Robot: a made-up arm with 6 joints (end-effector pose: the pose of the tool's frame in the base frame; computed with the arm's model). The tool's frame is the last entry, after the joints.
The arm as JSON. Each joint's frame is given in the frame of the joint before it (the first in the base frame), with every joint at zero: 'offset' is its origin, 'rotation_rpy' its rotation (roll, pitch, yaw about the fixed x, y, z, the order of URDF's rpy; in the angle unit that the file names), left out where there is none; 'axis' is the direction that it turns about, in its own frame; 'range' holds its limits. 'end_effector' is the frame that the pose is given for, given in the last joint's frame.
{
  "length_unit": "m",
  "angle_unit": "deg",
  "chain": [
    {
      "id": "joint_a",
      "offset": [
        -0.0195,
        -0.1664,
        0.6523
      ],
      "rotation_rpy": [
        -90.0,
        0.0,
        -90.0
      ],
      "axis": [
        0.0,
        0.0,
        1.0
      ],
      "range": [
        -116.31,
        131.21
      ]
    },
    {
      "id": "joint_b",
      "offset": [
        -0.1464,
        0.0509,
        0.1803
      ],
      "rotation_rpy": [
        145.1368,
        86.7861,
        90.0
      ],
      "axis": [
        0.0,
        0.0,
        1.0
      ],
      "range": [
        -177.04,
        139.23
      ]
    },
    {
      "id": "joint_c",
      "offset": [
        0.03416,
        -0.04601,
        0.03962
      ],
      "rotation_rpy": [
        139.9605,
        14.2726,
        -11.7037
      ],
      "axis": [
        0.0,
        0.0,
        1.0
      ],
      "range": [
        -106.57,
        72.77
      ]
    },
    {
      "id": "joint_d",
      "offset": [
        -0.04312,
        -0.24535,
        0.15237
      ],
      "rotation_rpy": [
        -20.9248,
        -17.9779,
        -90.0
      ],
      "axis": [
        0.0,
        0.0,
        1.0
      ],
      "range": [
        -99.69,
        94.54
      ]
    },
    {
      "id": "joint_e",
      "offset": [
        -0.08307,
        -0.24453,
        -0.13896
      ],
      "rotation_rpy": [
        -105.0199,
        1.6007,
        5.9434
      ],
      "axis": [
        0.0,
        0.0,
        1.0
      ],
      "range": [
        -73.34,
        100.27
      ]
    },
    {
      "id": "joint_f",
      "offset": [
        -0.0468,
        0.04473,
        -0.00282
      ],
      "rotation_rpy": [
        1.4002,
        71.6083,
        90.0
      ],
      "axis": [
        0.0,
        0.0,
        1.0
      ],
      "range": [
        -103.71,
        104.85
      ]
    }
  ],
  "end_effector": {
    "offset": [
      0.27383,
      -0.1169,
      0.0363
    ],
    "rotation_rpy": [
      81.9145,
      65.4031,
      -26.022
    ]
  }
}
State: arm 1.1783 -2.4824 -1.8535 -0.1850 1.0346 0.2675
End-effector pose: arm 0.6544 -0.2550 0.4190 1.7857 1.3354 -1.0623
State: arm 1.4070 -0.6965 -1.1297 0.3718 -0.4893 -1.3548
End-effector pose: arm 0.5249 0.0080 0.5225 -0.4377 -1.3323 0.4987
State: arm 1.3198 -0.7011 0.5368 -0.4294 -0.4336 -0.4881
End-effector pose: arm 0.2563 0.3177 0.5045 -0.4585 -0.5598 0.0737
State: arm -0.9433 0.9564 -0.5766 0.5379 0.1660 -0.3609
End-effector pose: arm 0.6800 0.3195 0.3469 0.9418 1.3860 -0.9920
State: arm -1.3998 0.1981 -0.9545 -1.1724 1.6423 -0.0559
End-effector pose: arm -0.1041 0.0482 0.5935 0.0419 0.3670 1.4029
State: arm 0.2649 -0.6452 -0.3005 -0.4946 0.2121 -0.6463
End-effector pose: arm 0.5168 -0.3486 0.4764 -2.5883 -0.8720 0.6658
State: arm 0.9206 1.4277 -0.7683 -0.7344 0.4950 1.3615
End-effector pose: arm -0.1122 -0.2735 0.6171 -0.4099 -1.2227 2.1567
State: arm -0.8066 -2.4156 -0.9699 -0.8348 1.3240 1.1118
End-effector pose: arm 0.4875 -0.2124 0.5854 -0.2479 0.2853 -1.3309
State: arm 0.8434 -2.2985 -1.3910 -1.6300 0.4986 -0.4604
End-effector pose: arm 0.2999 -0.3312 0.8793 2.4687 0.4908 -0.4484
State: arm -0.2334 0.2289 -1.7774 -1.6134 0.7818 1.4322
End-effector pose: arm 0.1862 -0.2417 0.3711 -1.5730 -1.1657 1.9814
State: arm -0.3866 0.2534 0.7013 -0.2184 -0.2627 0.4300
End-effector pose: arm 0.6415 -0.2499 0.3284 -2.6040 -1.5457 0.2902
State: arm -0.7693 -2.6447 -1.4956 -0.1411 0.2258 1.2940
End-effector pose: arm 0.5028 -0.3630 0.8804 0.8776 0.4207 -1.0570
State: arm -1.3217 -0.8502 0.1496 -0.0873 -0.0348 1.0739
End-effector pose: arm 0.4420 -0.4046 0.9173 1.4876 0.3785 -0.2044
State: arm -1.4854 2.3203 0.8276 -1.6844 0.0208 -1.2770
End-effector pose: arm 0.2744 -0.1185 0.3473 -0.2813 2.1106 -1.4123
